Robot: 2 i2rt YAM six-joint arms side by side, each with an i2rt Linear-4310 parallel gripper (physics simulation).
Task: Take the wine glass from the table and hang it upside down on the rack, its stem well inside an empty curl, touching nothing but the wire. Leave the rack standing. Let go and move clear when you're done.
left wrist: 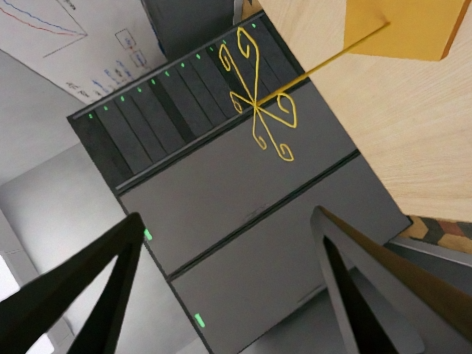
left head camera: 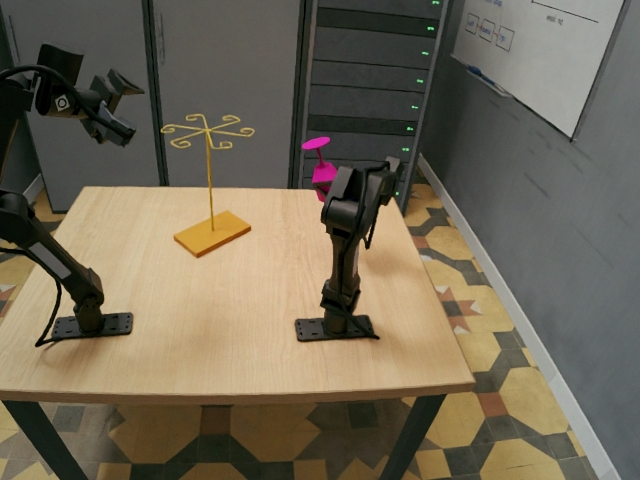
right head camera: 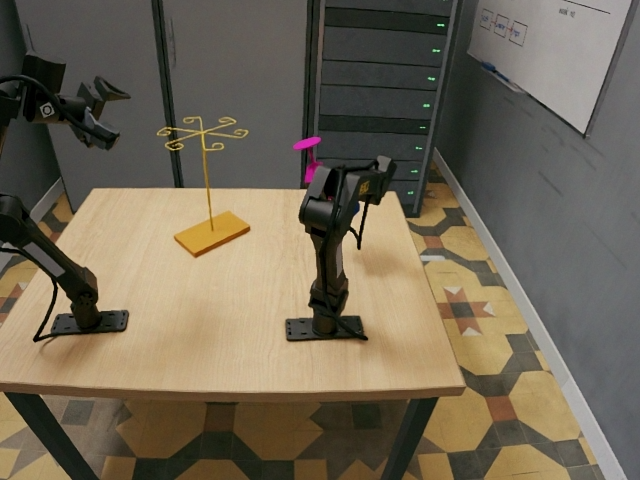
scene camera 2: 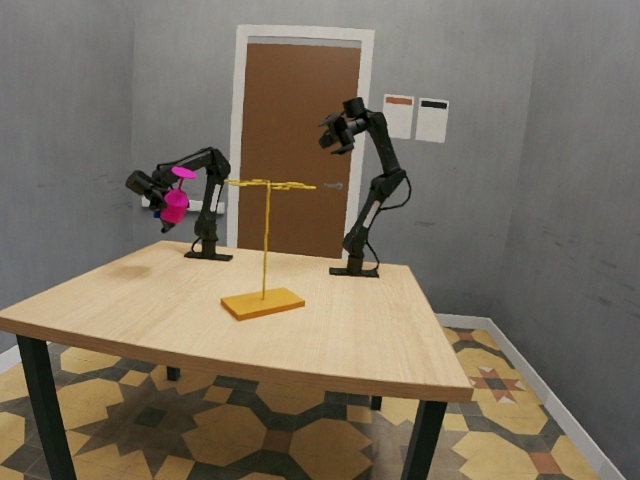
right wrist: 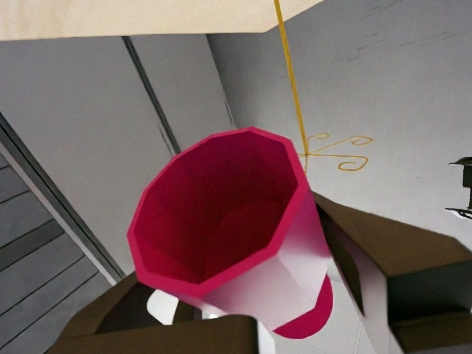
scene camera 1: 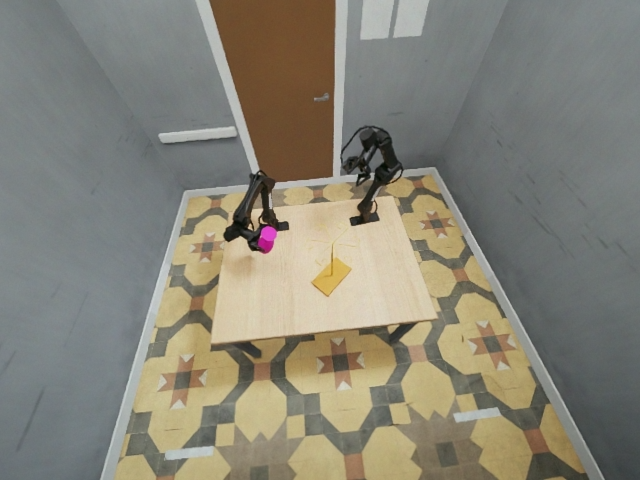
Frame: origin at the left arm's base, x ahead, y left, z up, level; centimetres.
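Seen in the pictures: left gripper, fingertip midpoint: [left wrist: 228, 216] [left head camera: 133, 110] [right head camera: 121, 114] [scene camera 2: 325, 139] [right wrist: 449, 186] [scene camera 1: 352, 180]; right gripper, fingertip midpoint: [left head camera: 319, 178] [scene camera 2: 178, 205] [right wrist: 250, 215] [scene camera 1: 269, 245]; left arm's base, link origin: [left head camera: 93, 327] [right head camera: 90, 323] [scene camera 2: 353, 273] [scene camera 1: 364, 219]; right arm's base, link origin: [left head camera: 334, 329] [right head camera: 324, 329] [scene camera 2: 208, 257] [scene camera 1: 274, 227].
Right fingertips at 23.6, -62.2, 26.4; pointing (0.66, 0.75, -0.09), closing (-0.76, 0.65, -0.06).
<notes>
Pixels of each thing's top centre, then the offset from my right fingertips to it, as dx, dy, dz. "spot": a spot on its surface instead. Level surfaces: height alone.
- magenta wine glass, top centre: [right wrist: 292, 331] [right head camera: 317, 140] [left head camera: 327, 140] [scene camera 2: 177, 167] [scene camera 1: 262, 230] -0.9, -0.7, +12.0
- bowl, surface spot: [right wrist: 215, 210] spot: +1.9, -1.2, -0.8
- yellow wire rack, top centre: [left wrist: 254, 106] [right wrist: 307, 155] [scene camera 2: 268, 183] [left head camera: 207, 130] [right head camera: 202, 132] [scene camera 1: 332, 242] +12.5, +30.1, +9.8
- rack's flat orange base, surface spot: [scene camera 2: 248, 307] spot: +18.9, +26.6, -24.4
- wooden table, surface height: dz -26.4
The magenta wine glass [left head camera: 324, 174] [right head camera: 307, 143] [scene camera 1: 266, 241] [scene camera 2: 175, 206] is upside down, slightly tilted, foot up, in the air right of the rack in the head views. My right gripper [scene camera 2: 164, 215] is shut on its bowl; the right wrist view looks into the bowl [right wrist: 215, 210]. The yellow wire rack [left head camera: 210, 180] [right head camera: 207, 180] [scene camera 1: 323, 280] [scene camera 2: 266, 242] [left wrist: 322, 68] [right wrist: 292, 75] stands upright, several empty curls spreading from its post top. The glass is apart from it. My left gripper [left head camera: 135, 114] [right head camera: 122, 117] [left wrist: 228, 216] is open and empty, high at the left in the head views.
The rack's flat orange base [left head camera: 227, 224] [scene camera 2: 248, 307] rests on the wooden table [left head camera: 248, 320] [scene camera 2: 155, 304]. Both arms are mounted along the table's near side in the head views. A whiteboard [left head camera: 568, 67] hangs on the wall at the right.
</notes>
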